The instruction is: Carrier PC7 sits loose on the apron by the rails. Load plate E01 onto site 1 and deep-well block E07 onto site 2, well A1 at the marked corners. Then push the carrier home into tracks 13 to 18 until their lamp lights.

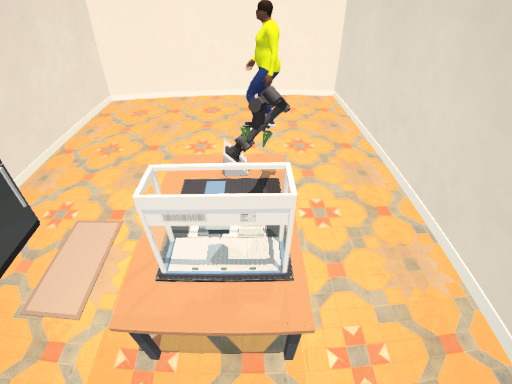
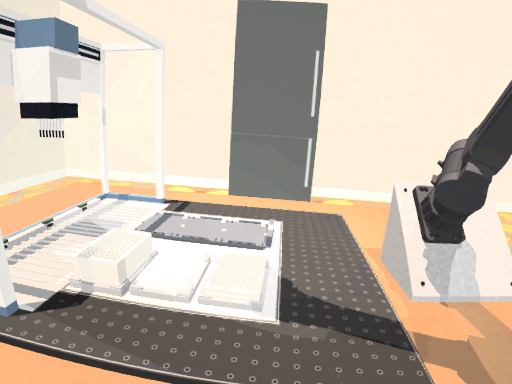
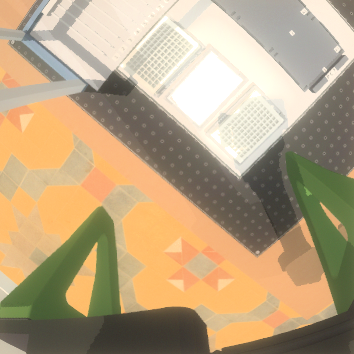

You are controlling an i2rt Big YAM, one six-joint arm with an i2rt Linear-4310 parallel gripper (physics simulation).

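Frame: origin at the arm's base, x ahead, y up, z right, level; millimetres.
Seen in the pictures: gripper, between the fingertips: [image 1: 254,144] [image 3: 193,188]; arm's base, origin of its link: [image 1: 231,154] [image 2: 436,215].
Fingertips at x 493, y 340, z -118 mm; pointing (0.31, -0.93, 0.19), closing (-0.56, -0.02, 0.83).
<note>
Offsets run from my fingertips to a thing's top centre. Level surfaces: height alone.
The grey carrier PC7 {dx -8, dy -425, dz +237 mm} [image 2: 215,231] [image 3: 287,35] lies flat on the white apron [image 3: 270,65] beside the rails [image 3: 95,30], with no labware on it. A tall deep-well block {dx +111, dy -401, dz +27 mm} [image 2: 112,257] [image 3: 162,55] stands in the holder nearest the rails. A flat white piece of labware {dx +5, dy -429, dz +28 mm} [image 2: 172,274] [image 3: 207,87] sits in the middle holder. A low well plate {dx -107, dy -429, dz +23 mm} [image 2: 236,276] [image 3: 250,125] sits in the holder farthest from the rails. Their labels cannot be read. My gripper [image 1: 256,135] [image 3: 193,188] is open and empty, raised high, apart from the labware.
A white gantry frame [image 1: 215,201] [image 2: 160,125] surrounds the rail deck. A pipetting head {dx +333, dy -53, dz +172 mm} [image 2: 47,75] hangs over it. The black perforated board {dy -455 mm} [image 2: 320,260] [image 3: 180,160] extends around the apron. The arm's wedge base [image 2: 405,250] stands beyond it. A person [image 1: 267,47] is behind the arm.
</note>
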